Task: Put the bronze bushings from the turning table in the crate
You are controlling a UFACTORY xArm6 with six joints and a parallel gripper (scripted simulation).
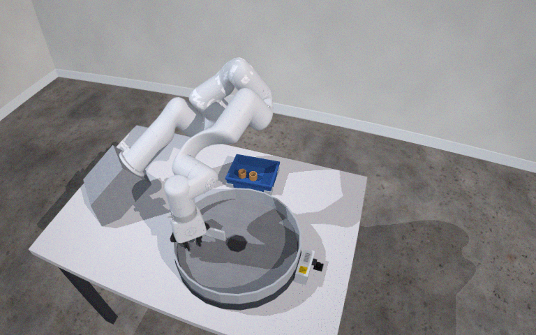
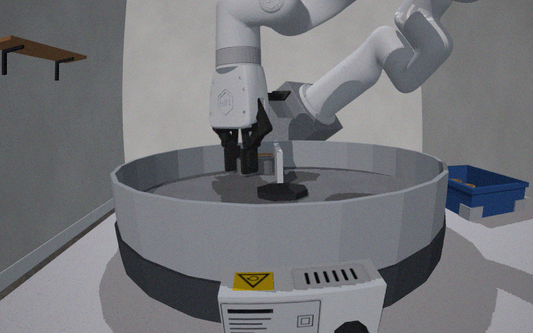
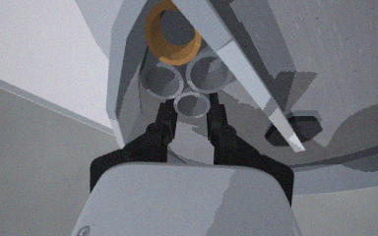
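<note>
The turning table is 120 mm ahead of my hand, 90 mm to the left of it and 30 mm below it. Also, from my hand: blue crate 410 mm to the left, 50 mm below, 30 mm behind.
</note>
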